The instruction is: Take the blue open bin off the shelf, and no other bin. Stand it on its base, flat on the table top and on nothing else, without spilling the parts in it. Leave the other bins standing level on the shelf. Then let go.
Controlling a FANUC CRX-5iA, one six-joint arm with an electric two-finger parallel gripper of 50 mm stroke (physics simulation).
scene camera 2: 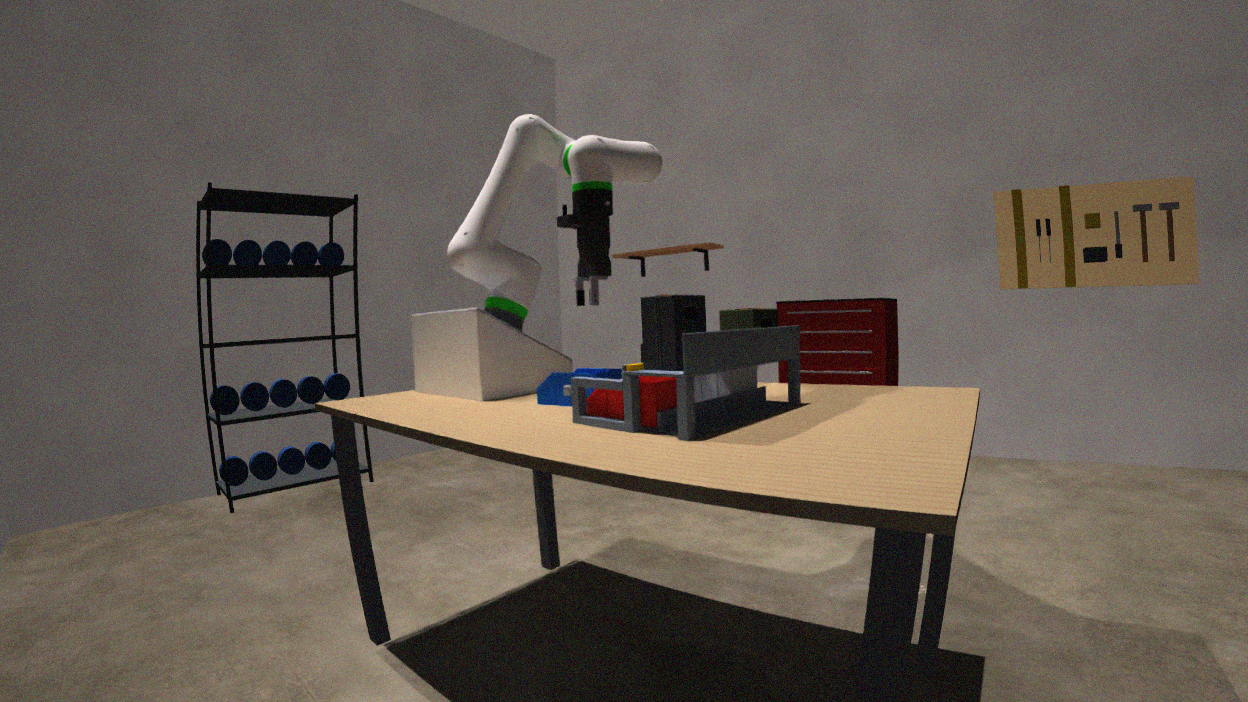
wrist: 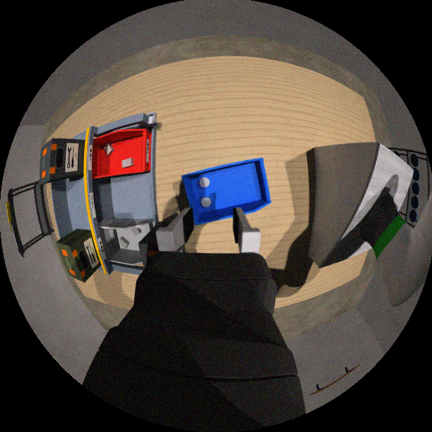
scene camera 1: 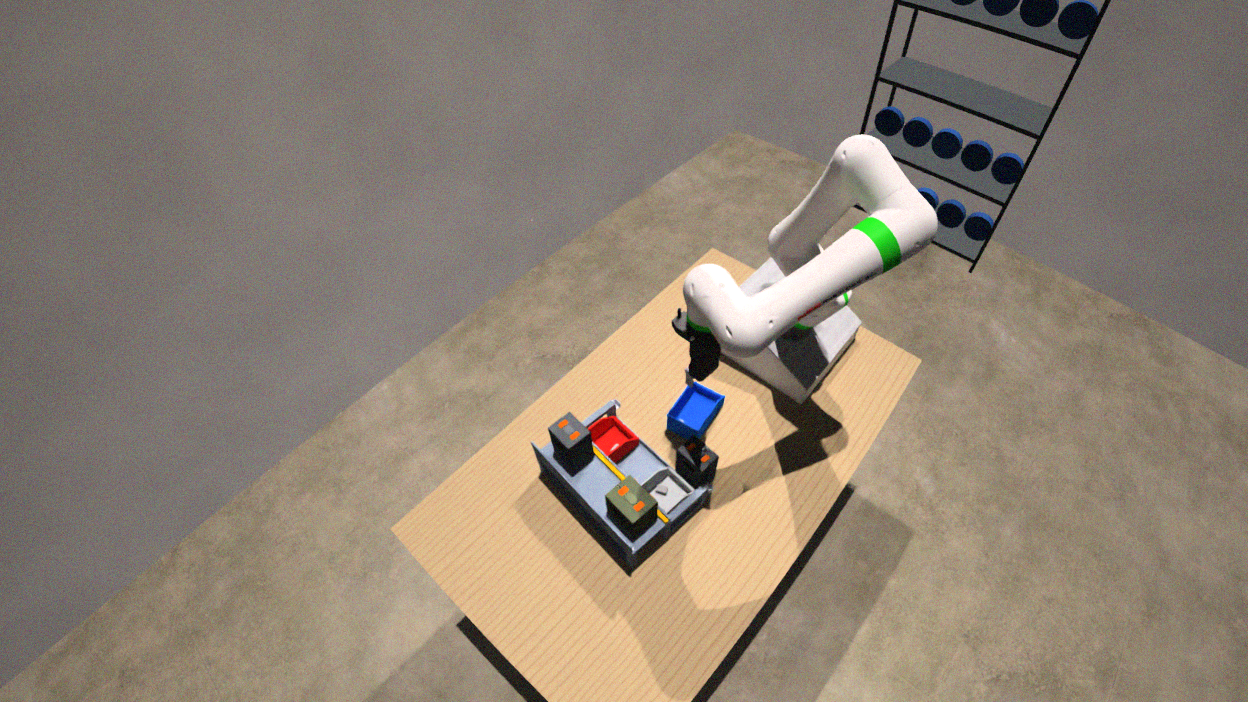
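Where they show: gripper, between the fingertips: (scene camera 2: 587, 305) (scene camera 1: 695, 379); arm's base, origin of its link: (scene camera 2: 497, 335).
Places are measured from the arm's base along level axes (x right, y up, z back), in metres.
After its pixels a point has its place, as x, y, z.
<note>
The blue open bin (scene camera 1: 695, 410) {0.028, -0.156, -0.368} (scene camera 2: 554, 389) {0.075, -0.122, -0.362} (wrist: 230, 189) stands upright and looks flat on the table top (wrist: 225, 110), apart from the shelf (scene camera 1: 582, 515) {-0.005, -0.153, -0.827} (scene camera 2: 741, 351) {0.027, -0.034, -0.828} (wrist: 127, 192). Two round grey parts (wrist: 205, 192) lie inside at its left end in the wrist view. The red bin (scene camera 1: 613, 439) {0.116, -0.150, -0.615} (scene camera 2: 657, 401) {0.148, -0.109, -0.741} (wrist: 121, 153) and the grey bin (scene camera 1: 670, 492) {-0.114, -0.150, -0.609} (wrist: 125, 242) stand in the shelf, looking level, with parts in them. My gripper (scene camera 2: 587, 297) {0.008, 0.062, -0.410} (wrist: 212, 217) is open and empty, high above the table near the blue bin. The blue bin's underside is hidden.
A dark box (scene camera 1: 696, 462) {-0.136, -0.029, -0.544} stands beside the blue bin at the shelf's end. Another dark box (scene camera 1: 571, 443) {0.074, 0.063, -0.770} (wrist: 62, 160) and a green box (scene camera 1: 631, 504) {-0.134, 0.039, -0.760} (wrist: 79, 255) stand at the shelf's far side, behind a yellow strip (wrist: 90, 175). The robot's base (scene camera 2: 462, 353) {0.154, -0.040, -0.072} (wrist: 340, 200) is opposite.
</note>
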